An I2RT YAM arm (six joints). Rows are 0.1 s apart.
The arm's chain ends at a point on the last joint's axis. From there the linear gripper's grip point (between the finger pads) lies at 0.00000 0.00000 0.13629 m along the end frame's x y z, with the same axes.
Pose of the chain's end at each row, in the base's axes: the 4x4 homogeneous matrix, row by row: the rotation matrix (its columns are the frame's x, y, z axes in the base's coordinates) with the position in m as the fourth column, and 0 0 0 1 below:
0.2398, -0.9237, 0.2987, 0.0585; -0.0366, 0.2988, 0.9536, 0.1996; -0.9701, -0.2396, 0.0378, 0.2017; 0, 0, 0, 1
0.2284, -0.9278, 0.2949, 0.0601; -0.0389, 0.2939, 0.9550, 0.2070; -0.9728, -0.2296, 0.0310, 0.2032; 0, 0, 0, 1
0.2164, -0.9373, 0.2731, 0.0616; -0.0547, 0.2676, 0.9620, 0.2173; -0.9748, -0.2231, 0.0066, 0.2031; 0, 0, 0, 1
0.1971, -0.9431, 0.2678, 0.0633; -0.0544, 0.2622, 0.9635, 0.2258; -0.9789, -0.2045, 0.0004, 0.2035; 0, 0, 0, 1
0.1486, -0.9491, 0.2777, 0.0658; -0.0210, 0.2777, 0.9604, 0.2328; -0.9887, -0.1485, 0.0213, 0.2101; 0, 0, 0, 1
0.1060, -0.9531, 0.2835, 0.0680; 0.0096, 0.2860, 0.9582, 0.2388; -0.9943, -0.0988, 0.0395, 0.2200; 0, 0, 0, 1
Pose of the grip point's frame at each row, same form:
0.2398, -0.9237, 0.2987, 0.0992; -0.0366, 0.2988, 0.9536, 0.3296; -0.9701, -0.2396, 0.0378, 0.2069; 0, 0, 0, 1
0.2284, -0.9278, 0.2949, 0.1003; -0.0389, 0.2939, 0.9550, 0.3372; -0.9728, -0.2296, 0.0310, 0.2074; 0, 0, 0, 1
0.2164, -0.9373, 0.2731, 0.0988; -0.0547, 0.2676, 0.9620, 0.3484; -0.9748, -0.2231, 0.0066, 0.2040; 0, 0, 0, 1
0.1971, -0.9431, 0.2678, 0.0998; -0.0544, 0.2622, 0.9635, 0.3571; -0.9789, -0.2045, 0.0004, 0.2036; 0, 0, 0, 1
0.1486, -0.9491, 0.2777, 0.1036; -0.0210, 0.2777, 0.9604, 0.3637; -0.9887, -0.1485, 0.0213, 0.2130; 0, 0, 0, 1
0.1060, -0.9531, 0.2835, 0.1066; 0.0096, 0.2860, 0.9582, 0.3694; -0.9943, -0.0988, 0.0395, 0.2254; 0, 0, 0, 1

